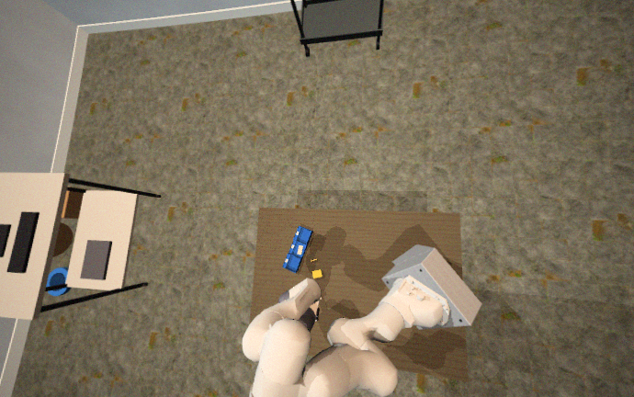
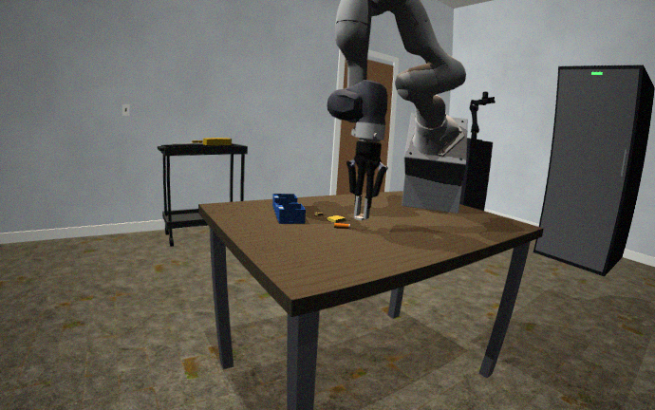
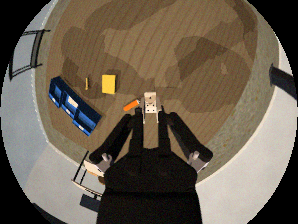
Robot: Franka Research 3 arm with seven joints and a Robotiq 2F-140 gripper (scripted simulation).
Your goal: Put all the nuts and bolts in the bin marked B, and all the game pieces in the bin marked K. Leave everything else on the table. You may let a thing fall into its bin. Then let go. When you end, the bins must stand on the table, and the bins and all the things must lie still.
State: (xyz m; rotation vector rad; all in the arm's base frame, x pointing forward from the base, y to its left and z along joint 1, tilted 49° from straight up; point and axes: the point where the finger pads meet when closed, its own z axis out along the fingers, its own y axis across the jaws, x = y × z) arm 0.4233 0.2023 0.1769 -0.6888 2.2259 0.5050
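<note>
Now: the orange piece 5 cm ahead of my hand, 2 cm to the right of it and 7 cm below it. The rest, counted from my hand: yellow block 5 cm ahead, 11 cm to the right, 7 cm below; pale beige piece 3 cm below; thin tan bolt 10 cm ahead, 17 cm to the right, 7 cm below.
</note>
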